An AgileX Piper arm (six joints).
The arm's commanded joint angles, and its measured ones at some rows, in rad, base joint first. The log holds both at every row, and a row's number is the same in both.
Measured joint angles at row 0: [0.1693, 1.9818, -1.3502, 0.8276, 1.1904, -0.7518]
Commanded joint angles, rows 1 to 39: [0.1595, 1.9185, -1.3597, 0.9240, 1.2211, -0.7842]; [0.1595, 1.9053, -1.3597, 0.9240, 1.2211, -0.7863]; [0.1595, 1.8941, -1.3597, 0.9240, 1.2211, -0.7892]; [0.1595, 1.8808, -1.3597, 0.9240, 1.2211, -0.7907]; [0.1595, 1.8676, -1.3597, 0.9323, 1.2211, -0.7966]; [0.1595, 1.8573, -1.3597, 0.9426, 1.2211, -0.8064]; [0.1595, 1.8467, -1.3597, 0.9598, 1.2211, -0.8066]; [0.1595, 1.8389, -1.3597, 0.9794, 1.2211, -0.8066]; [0.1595, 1.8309, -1.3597, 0.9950, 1.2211, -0.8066]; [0.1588, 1.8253, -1.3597, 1.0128, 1.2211, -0.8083]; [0.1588, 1.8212, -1.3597, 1.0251, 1.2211, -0.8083]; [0.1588, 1.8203, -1.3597, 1.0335, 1.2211, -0.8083]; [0.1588, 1.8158, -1.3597, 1.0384, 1.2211, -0.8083]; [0.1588, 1.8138, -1.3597, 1.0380, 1.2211, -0.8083]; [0.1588, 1.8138, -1.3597, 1.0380, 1.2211, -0.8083]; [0.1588, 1.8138, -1.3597, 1.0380, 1.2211, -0.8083]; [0.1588, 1.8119, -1.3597, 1.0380, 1.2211, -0.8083]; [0.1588, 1.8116, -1.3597, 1.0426, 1.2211, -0.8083]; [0.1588, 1.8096, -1.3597, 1.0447, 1.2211, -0.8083]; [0.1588, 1.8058, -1.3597, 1.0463, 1.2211, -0.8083]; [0.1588, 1.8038, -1.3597, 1.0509, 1.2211, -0.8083]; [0.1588, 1.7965, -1.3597, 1.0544, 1.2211, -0.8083]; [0.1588, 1.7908, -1.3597, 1.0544, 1.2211, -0.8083]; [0.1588, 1.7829, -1.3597, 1.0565, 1.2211, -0.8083]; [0.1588, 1.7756, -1.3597, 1.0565, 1.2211, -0.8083]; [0.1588, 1.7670, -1.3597, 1.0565, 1.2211, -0.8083]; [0.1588, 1.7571, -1.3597, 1.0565, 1.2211, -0.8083]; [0.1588, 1.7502, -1.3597, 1.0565, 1.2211, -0.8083]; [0.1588, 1.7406, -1.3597, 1.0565, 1.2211, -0.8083]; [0.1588, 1.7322, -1.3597, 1.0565, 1.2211, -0.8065]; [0.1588, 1.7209, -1.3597, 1.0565, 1.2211, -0.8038]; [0.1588, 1.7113, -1.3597, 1.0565, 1.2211, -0.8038]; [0.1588, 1.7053, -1.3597, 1.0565, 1.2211, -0.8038]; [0.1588, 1.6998, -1.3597, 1.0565, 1.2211, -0.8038]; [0.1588, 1.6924, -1.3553, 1.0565, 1.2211, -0.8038]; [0.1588, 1.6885, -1.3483, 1.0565, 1.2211, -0.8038]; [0.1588, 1.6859, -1.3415, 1.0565, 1.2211, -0.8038]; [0.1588, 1.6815, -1.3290, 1.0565, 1.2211, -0.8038]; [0.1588, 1.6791, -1.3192, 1.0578, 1.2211, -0.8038]
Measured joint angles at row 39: [0.1685, 1.7092, -1.3469, 0.9892, 1.2050, -0.7948]
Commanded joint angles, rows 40 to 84: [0.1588, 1.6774, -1.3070, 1.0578, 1.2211, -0.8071]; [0.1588, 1.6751, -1.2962, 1.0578, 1.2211, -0.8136]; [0.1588, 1.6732, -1.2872, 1.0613, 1.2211, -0.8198]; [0.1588, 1.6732, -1.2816, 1.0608, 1.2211, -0.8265]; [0.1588, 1.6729, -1.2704, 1.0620, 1.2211, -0.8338]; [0.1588, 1.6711, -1.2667, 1.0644, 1.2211, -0.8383]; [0.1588, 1.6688, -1.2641, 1.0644, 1.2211, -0.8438]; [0.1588, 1.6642, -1.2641, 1.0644, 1.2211, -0.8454]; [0.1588, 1.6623, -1.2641, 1.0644, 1.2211, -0.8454]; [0.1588, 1.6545, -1.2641, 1.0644, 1.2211, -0.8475]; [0.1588, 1.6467, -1.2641, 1.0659, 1.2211, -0.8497]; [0.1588, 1.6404, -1.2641, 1.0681, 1.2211, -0.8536]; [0.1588, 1.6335, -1.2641, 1.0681, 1.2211, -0.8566]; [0.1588, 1.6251, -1.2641, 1.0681, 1.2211, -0.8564]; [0.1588, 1.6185, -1.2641, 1.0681, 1.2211, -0.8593]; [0.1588, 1.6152, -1.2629, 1.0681, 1.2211, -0.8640]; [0.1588, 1.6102, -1.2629, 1.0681, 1.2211, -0.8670]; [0.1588, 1.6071, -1.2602, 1.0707, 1.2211, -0.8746]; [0.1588, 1.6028, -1.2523, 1.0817, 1.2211, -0.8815]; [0.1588, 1.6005, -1.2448, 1.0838, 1.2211, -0.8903]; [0.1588, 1.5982, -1.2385, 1.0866, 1.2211, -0.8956]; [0.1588, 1.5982, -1.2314, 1.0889, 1.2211, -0.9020]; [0.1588, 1.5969, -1.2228, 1.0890, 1.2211, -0.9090]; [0.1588, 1.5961, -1.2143, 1.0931, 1.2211, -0.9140]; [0.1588, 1.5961, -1.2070, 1.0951, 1.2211, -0.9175]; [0.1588, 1.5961, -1.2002, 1.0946, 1.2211, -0.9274]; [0.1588, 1.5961, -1.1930, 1.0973, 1.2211, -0.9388]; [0.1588, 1.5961, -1.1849, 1.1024, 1.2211, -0.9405]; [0.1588, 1.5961, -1.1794, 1.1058, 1.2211, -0.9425]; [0.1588, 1.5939, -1.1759, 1.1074, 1.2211, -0.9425]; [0.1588, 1.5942, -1.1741, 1.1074, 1.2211, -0.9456]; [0.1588, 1.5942, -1.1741, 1.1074, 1.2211, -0.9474]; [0.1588, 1.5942, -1.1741, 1.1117, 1.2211, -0.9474]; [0.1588, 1.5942, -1.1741, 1.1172, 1.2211, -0.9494]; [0.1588, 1.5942, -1.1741, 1.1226, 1.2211, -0.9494]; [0.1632, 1.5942, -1.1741, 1.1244, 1.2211, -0.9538]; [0.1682, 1.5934, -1.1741, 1.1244, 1.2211, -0.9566]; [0.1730, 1.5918, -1.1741, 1.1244, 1.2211, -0.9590]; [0.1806, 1.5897, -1.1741, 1.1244, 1.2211, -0.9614]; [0.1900, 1.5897, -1.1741, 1.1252, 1.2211, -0.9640]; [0.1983, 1.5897, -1.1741, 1.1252, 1.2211, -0.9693]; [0.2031, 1.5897, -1.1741, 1.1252, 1.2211, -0.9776]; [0.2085, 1.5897, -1.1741, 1.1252, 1.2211, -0.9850]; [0.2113, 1.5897, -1.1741, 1.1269, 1.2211, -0.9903]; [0.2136, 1.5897, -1.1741, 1.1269, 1.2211, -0.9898]
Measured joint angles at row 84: [0.1968, 1.6111, -1.1722, 1.0504, 1.2045, -0.9572]
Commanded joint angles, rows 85 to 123: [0.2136, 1.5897, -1.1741, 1.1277, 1.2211, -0.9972]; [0.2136, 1.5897, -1.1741, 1.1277, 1.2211, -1.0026]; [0.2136, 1.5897, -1.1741, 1.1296, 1.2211, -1.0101]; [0.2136, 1.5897, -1.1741, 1.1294, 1.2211, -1.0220]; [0.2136, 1.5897, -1.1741, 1.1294, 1.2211, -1.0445]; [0.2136, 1.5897, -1.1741, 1.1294, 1.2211, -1.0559]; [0.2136, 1.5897, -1.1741, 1.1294, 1.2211, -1.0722]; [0.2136, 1.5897, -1.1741, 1.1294, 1.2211, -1.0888]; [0.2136, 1.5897, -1.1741, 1.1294, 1.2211, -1.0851]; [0.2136, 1.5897, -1.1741, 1.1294, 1.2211, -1.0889]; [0.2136, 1.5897, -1.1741, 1.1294, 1.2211, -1.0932]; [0.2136, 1.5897, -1.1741, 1.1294, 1.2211, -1.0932]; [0.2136, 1.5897, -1.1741, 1.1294, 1.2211, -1.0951]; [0.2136, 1.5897, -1.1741, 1.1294, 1.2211, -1.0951]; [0.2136, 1.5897, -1.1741, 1.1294, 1.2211, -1.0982]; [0.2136, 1.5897, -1.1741, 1.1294, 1.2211, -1.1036]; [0.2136, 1.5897, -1.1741, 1.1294, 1.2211, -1.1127]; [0.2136, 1.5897, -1.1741, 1.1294, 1.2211, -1.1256]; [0.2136, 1.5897, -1.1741, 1.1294, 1.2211, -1.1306]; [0.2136, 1.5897, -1.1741, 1.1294, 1.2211, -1.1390]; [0.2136, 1.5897, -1.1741, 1.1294, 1.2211, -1.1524]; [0.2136, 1.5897, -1.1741, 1.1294, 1.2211, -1.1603]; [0.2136, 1.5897, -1.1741, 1.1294, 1.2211, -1.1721]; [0.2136, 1.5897, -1.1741, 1.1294, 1.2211, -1.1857]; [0.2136, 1.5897, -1.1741, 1.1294, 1.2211, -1.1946]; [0.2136, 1.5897, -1.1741, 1.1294, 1.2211, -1.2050]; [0.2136, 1.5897, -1.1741, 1.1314, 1.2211, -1.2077]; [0.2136, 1.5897, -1.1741, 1.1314, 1.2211, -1.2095]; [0.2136, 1.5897, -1.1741, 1.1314, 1.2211, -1.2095]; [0.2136, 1.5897, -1.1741, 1.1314, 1.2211, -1.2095]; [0.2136, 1.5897, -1.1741, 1.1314, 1.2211, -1.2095]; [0.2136, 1.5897, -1.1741, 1.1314, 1.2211, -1.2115]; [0.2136, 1.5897, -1.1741, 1.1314, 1.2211, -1.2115]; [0.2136, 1.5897, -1.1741, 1.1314, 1.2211, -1.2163]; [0.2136, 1.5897, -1.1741, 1.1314, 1.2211, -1.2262]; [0.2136, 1.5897, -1.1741, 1.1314, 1.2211, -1.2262]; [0.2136, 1.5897, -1.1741, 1.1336, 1.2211, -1.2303]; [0.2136, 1.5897, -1.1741, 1.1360, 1.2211, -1.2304]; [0.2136, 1.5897, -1.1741, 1.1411, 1.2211, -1.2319]
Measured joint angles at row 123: [0.2127, 1.6088, -1.1672, 1.0541, 1.2106, -1.2090]
